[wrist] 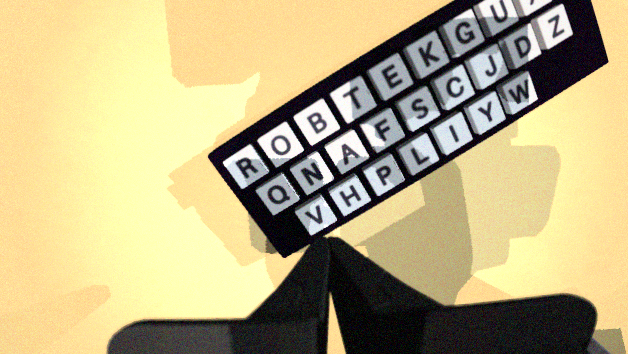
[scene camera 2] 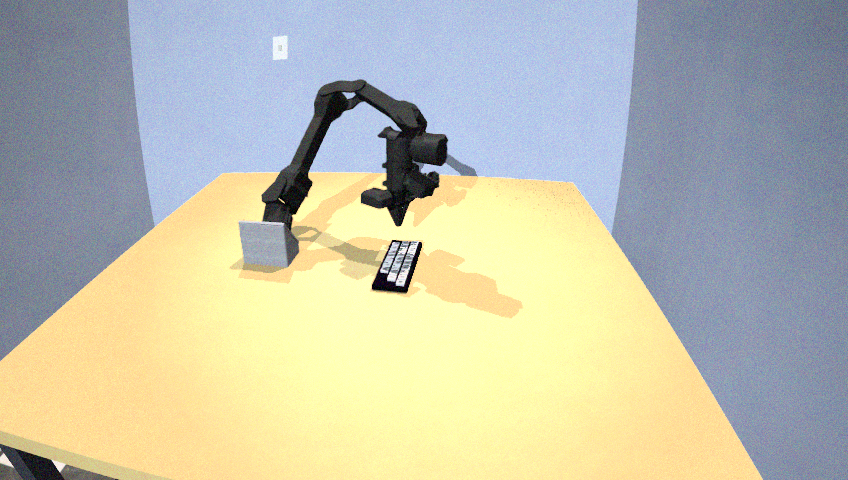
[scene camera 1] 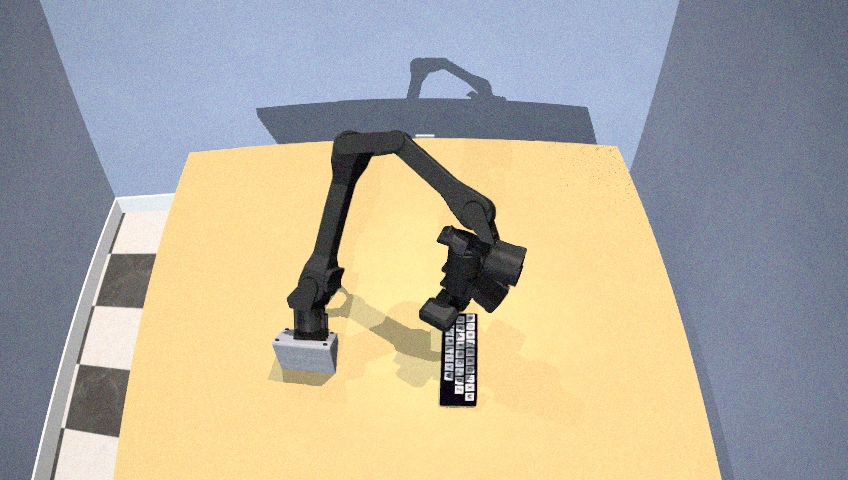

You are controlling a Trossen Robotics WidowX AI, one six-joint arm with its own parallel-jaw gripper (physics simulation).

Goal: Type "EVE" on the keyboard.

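Where they show: gripper, fingertip midpoint: [wrist: 326,247] [scene camera 2: 398,226] [scene camera 1: 455,313]; arm's base at its link origin: [scene camera 2: 273,232] [scene camera 1: 309,336].
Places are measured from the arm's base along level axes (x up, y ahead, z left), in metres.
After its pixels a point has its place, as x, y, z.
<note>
A black keyboard [scene camera 1: 458,392] {-0.043, 0.276, -0.123} [scene camera 2: 389,286] {-0.047, 0.274, -0.145} [wrist: 575,65] {-0.047, 0.251, -0.121} with white and grey letter keys lies flat on the table. In the wrist view it is tilted, and the E key [wrist: 390,77] {-0.042, 0.311, -0.032} is in the row farthest from my fingers. The V key [wrist: 316,215] {-0.042, 0.281, 0.039} is in the nearest row, at its left end, just beyond my fingertips in that view. My gripper [scene camera 2: 398,224] {0.005, 0.286, 0.034} [wrist: 326,247] {0.005, 0.286, 0.034} is shut and empty. Its tips are above the table, near the far end of the keyboard in the scene camera 2 view. In the scene camera 1 view the gripper's body hides its fingertips and the keyboard's far end.
The yellow table [scene camera 1: 226,237] {-0.060, -0.228, 0.322} [scene camera 2: 297,368] {-0.060, 0.136, -0.396} bears the grey base block [scene camera 1: 304,355] {0.010, -0.011, -0.049} [scene camera 2: 261,243] {-0.005, -0.017, -0.048} of my arm, left of the keyboard. My arm arches high from it. Shadows of the arm fall on the table around the keyboard. A blue wall [scene camera 1: 357,35] [scene camera 2: 505,71] stands behind the table.
</note>
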